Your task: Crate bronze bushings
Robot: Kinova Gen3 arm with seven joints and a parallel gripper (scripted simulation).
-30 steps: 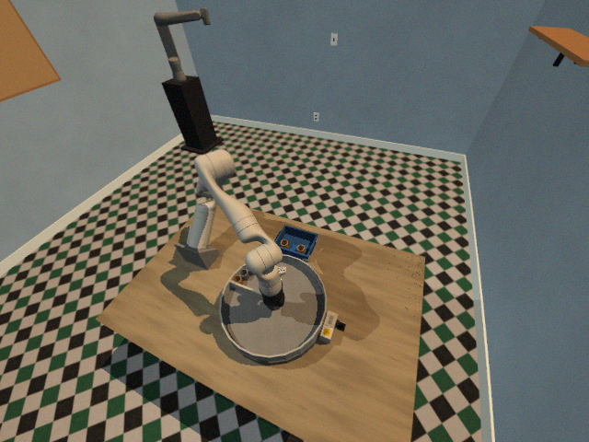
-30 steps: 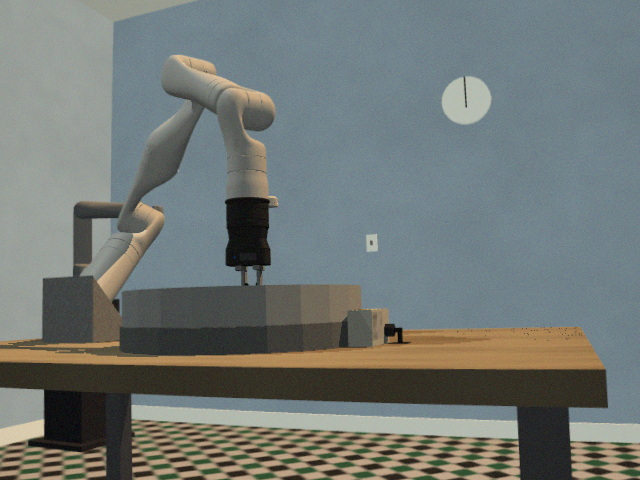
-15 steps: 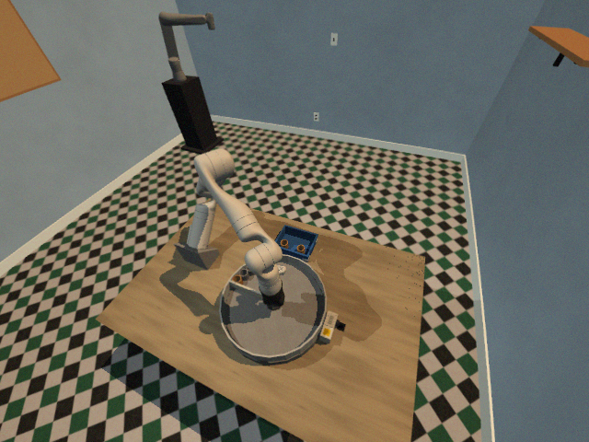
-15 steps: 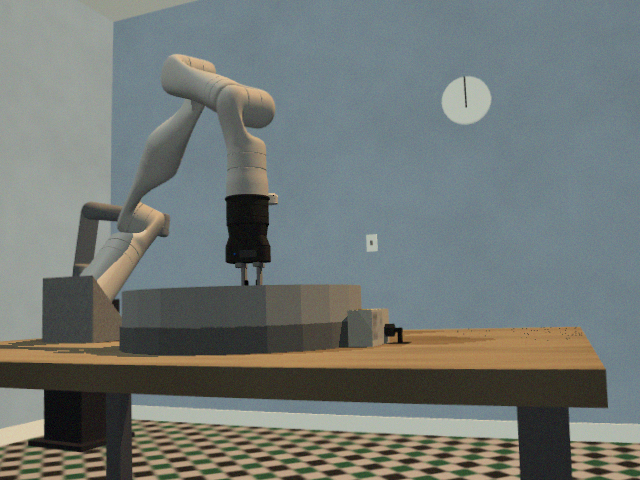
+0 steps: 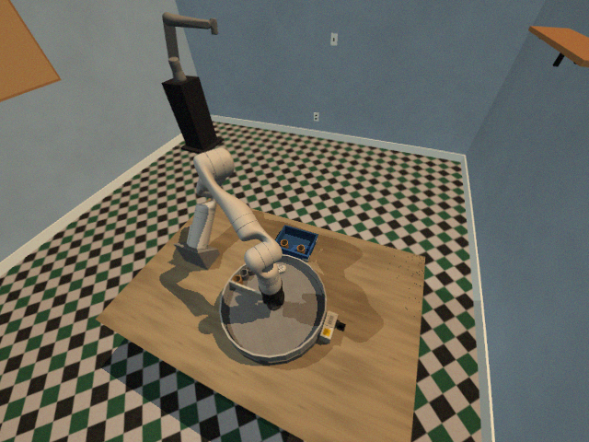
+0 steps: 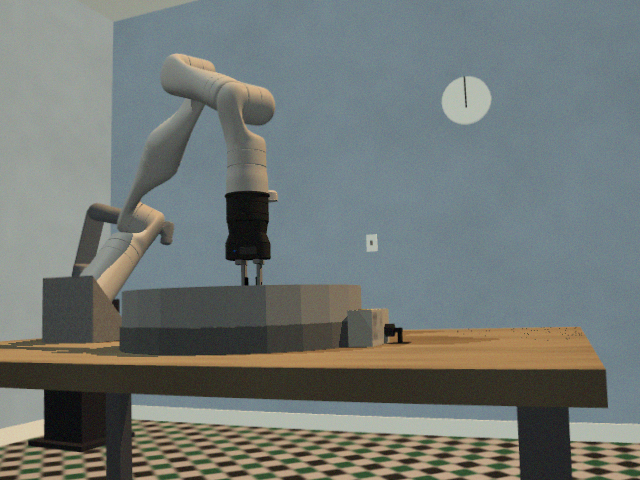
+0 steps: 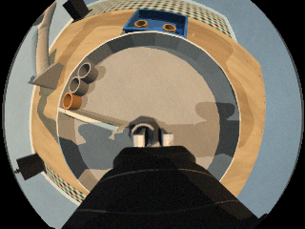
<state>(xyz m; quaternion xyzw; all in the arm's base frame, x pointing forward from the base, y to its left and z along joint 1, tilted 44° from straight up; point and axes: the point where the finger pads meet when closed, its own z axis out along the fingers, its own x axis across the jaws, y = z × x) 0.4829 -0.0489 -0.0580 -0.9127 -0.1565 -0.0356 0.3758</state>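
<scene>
The grey turning table is 50 mm below my hand and 10 mm behind it. The rest, counted from my hand: blue crate (330 mm to the left, 80 mm below, 80 mm behind).
</scene>
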